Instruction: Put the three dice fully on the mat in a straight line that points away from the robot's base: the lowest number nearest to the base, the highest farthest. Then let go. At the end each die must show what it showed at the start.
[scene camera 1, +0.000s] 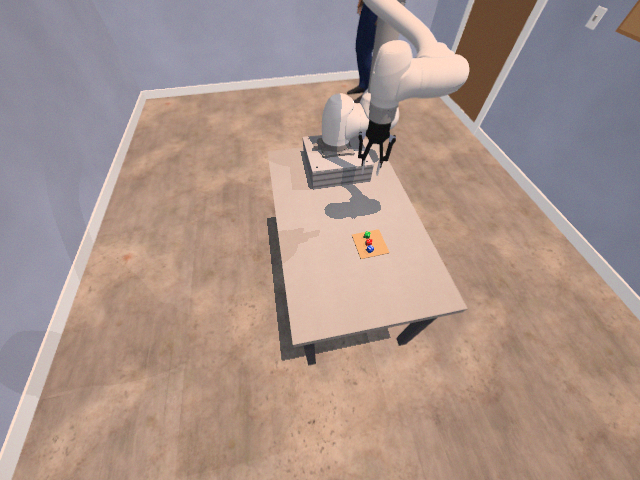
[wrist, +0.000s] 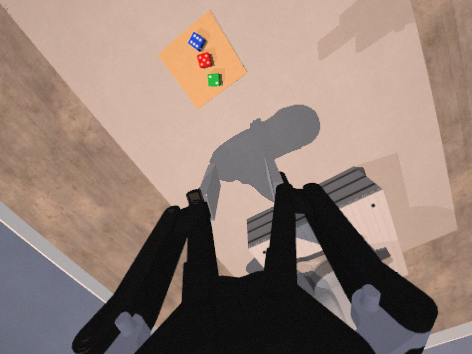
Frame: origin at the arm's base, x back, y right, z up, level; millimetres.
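Seen in the pictures: gripper, between the fingertips: (scene camera 1: 369, 172) (wrist: 241, 170); arm's base, origin of its link: (scene camera 1: 335, 147).
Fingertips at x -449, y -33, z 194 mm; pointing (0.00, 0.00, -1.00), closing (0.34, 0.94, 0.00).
Pixels of each thing's top centre, then the offset from my fingertips to it. Level surfaces: height alone.
- orange mat, centre of its top: (wrist: 202, 63) (scene camera 1: 370, 243) dy -7, dx -148, dz -305 mm
- green die, centre of its top: (wrist: 213, 79) (scene camera 1: 367, 233) dy -4, dx -107, dz -280 mm
- red die, centre of its top: (wrist: 204, 60) (scene camera 1: 369, 240) dy +1, dx -149, dz -280 mm
- blue die, centre of its top: (wrist: 195, 41) (scene camera 1: 370, 247) dy +6, dx -186, dz -280 mm
- table, height of its surface: dz -309 mm
The orange mat (scene camera 1: 380, 249) (wrist: 227, 61) lies on the table and carries all three dice, each inside its edges. The green die (scene camera 1: 367, 234) (wrist: 214, 80) shows two on top and is nearest the base. The red die (scene camera 1: 369, 241) (wrist: 204, 60) shows five and sits in the middle. The blue die (scene camera 1: 370, 249) (wrist: 197, 41) shows six and is farthest. They form a nearly straight row with small gaps. My gripper (scene camera 1: 371, 169) (wrist: 241, 170) is partly open and empty, high above the table near the base, well away from the dice.
The robot's base stands on a grey ribbed block (scene camera 1: 341, 176) (wrist: 372, 200) at the back end of the table (scene camera 1: 336, 299) (wrist: 125, 65). The arm's shadow falls between block and mat. A person in dark blue trousers (scene camera 1: 365, 46) stands behind the arm.
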